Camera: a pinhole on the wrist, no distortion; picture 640 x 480 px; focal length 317.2 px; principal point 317.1 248.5 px. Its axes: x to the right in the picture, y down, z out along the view. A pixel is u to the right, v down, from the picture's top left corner.
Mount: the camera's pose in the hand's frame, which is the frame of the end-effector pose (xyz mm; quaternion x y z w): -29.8 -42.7 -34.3 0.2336 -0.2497 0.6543 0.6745
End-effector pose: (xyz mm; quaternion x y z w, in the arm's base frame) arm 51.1 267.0 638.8 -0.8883 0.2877 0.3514 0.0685
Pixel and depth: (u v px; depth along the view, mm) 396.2 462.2 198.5
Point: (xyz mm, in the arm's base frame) -63.2 498.3 630.4
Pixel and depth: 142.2 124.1 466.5
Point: 341.1 707.1 387.3
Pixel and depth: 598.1 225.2 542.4
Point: -337.9 509.5 121.9
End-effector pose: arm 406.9 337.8 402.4 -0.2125 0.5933 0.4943 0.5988
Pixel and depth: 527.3 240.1 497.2
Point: 784.2 752.4 504.6
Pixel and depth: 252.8 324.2 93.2
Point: 528.0 290.9 419.8
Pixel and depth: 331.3 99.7 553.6
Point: 898.0 590.5 161.6
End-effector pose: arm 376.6 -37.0 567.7 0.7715 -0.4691 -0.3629 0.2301
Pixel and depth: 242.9 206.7 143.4
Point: 419.5 49.6 427.0
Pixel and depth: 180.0 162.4 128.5
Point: 448.3 39.3 432.0
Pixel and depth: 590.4 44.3 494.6
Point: 2.1 -276.2 47.4
